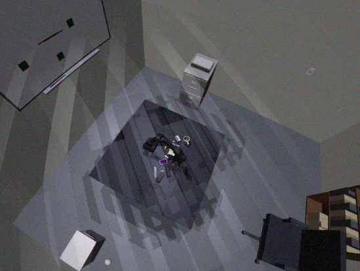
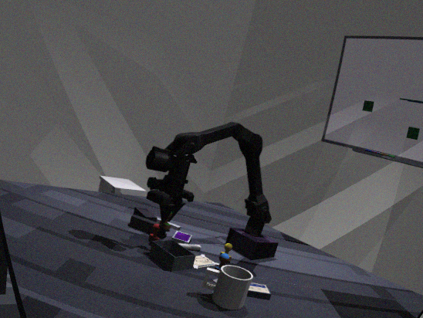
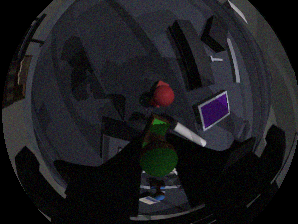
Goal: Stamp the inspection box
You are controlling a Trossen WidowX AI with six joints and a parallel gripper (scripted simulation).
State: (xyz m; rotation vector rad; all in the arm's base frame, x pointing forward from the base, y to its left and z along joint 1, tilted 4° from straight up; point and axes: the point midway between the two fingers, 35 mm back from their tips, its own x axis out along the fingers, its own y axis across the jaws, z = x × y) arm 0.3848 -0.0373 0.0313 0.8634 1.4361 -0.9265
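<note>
The purple ink pad is 13 cm behind my gripper tip, 6 cm to the right of it and 9 cm below it. Also, from my gripper tip: green-knobbed stamp: right at my gripper tip; then red-knobbed stamp: 4 cm to the right, 7 cm below; then dark tray: 2 cm ahead, 10 cm to the left, 8 cm below.
</note>
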